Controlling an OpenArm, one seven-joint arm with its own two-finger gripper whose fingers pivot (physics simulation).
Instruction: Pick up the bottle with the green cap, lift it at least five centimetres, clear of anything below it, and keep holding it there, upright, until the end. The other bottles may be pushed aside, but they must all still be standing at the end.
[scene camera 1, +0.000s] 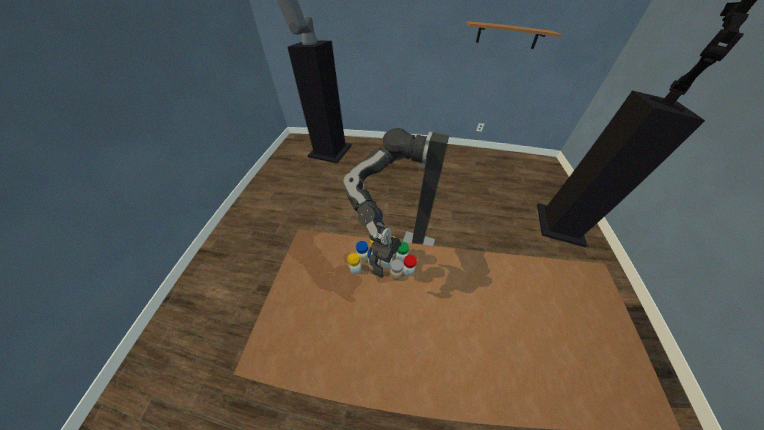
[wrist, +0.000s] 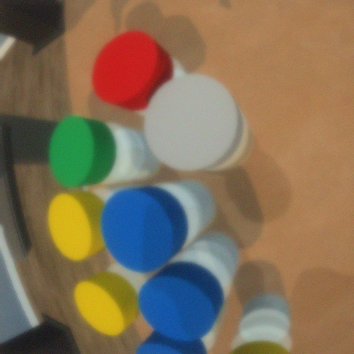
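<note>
The green-capped bottle (scene camera 1: 402, 248) (wrist: 82, 151) stands upright at the right of the cluster, beside the red-capped bottle (scene camera 1: 410, 261) (wrist: 132, 70) and the grey-capped bottle (scene camera 1: 396, 265) (wrist: 192, 122). My gripper (scene camera 1: 388, 259) (wrist: 34, 183) is open and hangs over the middle of the cluster, to the left of the green cap in the scene view, with no bottle between its fingers. Its fingers show at the left edge of the wrist view. Blue-capped bottles (wrist: 144, 229) and yellow-capped bottles (wrist: 75, 226) stand close by; the gripper hides some in the scene view.
A yellow-capped bottle (scene camera 1: 353, 260) stands at the left end of the cluster, near a blue-capped bottle (scene camera 1: 361, 247). The bottles stand on the brown table top (scene camera 1: 454, 347), near its back edge. The arm's dark post (scene camera 1: 431, 186) rises behind them.
</note>
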